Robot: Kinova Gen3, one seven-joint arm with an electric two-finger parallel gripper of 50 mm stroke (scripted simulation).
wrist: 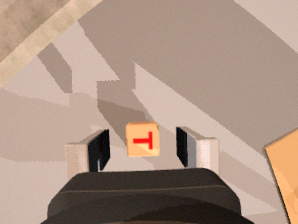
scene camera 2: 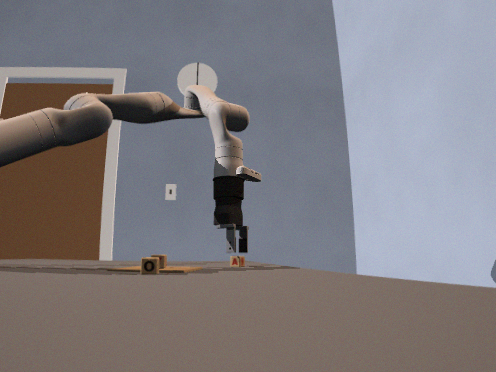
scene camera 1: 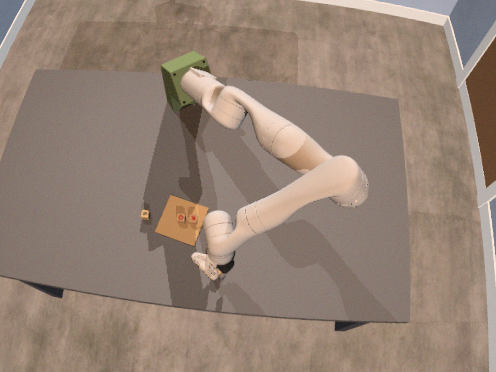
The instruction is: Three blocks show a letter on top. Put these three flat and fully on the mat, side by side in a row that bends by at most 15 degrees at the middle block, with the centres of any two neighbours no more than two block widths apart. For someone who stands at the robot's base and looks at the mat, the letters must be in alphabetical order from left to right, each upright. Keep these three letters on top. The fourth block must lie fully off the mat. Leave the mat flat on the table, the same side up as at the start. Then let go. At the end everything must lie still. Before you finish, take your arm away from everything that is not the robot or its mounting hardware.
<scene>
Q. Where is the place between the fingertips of the gripper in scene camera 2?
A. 237, 252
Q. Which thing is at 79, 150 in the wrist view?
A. The gripper.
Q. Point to an orange mat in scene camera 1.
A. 187, 233
</scene>
